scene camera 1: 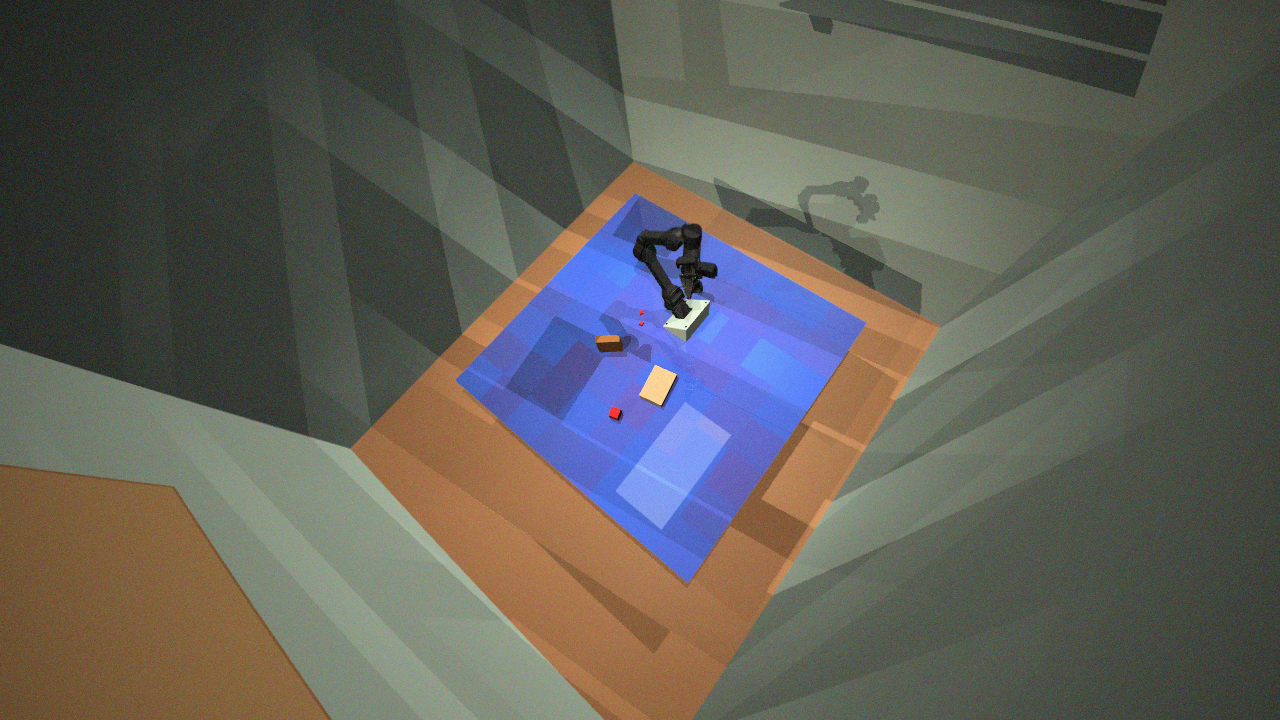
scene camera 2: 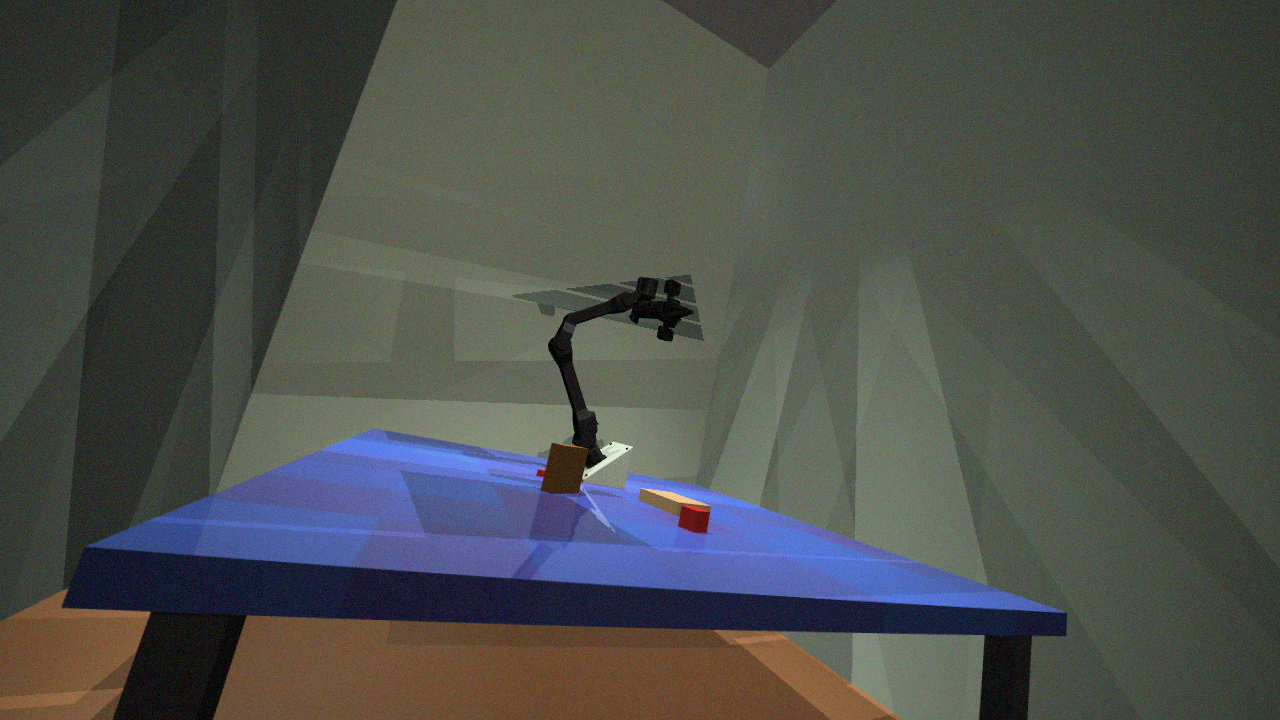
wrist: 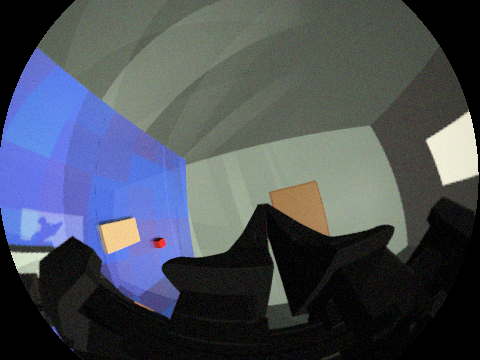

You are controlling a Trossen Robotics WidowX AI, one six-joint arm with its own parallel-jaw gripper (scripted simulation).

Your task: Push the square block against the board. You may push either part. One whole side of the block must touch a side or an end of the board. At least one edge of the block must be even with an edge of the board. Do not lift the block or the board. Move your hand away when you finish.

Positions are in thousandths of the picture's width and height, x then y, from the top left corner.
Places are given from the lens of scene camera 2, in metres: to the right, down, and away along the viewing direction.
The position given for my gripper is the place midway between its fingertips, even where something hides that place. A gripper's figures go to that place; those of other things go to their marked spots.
my gripper (scene camera 2: 541, 433): 0.16, -0.14, 1.31
board (scene camera 2: 523, 698): 0.07, 0.33, 1.00
